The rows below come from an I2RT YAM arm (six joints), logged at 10 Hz.
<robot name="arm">
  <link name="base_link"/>
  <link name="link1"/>
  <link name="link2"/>
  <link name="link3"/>
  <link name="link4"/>
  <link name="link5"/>
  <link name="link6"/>
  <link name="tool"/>
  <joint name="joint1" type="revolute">
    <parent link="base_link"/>
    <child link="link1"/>
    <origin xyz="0 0 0.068" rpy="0 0 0"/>
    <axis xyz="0 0 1"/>
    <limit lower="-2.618" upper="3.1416"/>
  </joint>
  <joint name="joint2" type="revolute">
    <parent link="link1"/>
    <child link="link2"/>
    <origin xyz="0.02 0.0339 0.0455" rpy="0 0 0"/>
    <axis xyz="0 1 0"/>
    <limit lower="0" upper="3.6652"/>
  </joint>
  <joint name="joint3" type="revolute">
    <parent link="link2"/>
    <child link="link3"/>
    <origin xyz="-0.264 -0.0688 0" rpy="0 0 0"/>
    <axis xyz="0 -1 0"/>
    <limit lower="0" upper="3.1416"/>
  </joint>
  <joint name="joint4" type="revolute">
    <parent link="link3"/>
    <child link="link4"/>
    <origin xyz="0.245 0.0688 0.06" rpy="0 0 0"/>
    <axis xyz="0 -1 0"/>
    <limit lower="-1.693" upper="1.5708"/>
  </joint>
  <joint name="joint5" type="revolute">
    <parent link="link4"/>
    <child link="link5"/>
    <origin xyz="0.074 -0.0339 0.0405" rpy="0 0 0"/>
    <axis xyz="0 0 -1"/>
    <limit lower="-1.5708" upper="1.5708"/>
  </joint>
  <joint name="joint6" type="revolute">
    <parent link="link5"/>
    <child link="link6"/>
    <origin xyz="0.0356 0 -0.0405" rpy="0 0 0"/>
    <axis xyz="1 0 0"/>
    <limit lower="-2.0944" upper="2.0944"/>
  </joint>
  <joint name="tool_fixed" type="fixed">
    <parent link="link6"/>
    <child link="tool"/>
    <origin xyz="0 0 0" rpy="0 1.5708 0"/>
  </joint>
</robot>
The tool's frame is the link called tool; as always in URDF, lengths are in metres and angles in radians.
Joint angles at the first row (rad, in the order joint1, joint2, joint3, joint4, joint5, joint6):
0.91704 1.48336 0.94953 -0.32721 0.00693 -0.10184
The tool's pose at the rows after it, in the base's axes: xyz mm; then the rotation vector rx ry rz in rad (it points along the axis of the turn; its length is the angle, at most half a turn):
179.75 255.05 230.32 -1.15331 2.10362 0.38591
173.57 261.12 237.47 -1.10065 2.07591 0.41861
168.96 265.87 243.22 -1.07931 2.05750 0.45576
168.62 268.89 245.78 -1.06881 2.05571 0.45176
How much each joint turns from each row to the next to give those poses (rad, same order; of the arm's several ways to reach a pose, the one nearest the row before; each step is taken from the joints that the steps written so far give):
0.04432 -0.01800 0.00460 0.04401 0.03237 0.04413
0.03010 -0.01256 0.00157 0.03724 0.02517 0.04581
0.02074 -0.00641 0.00744 0.01758 0.00208 0.02738
0.00745 0.00608 0.01410 -0.00351 0.01340 0.00839

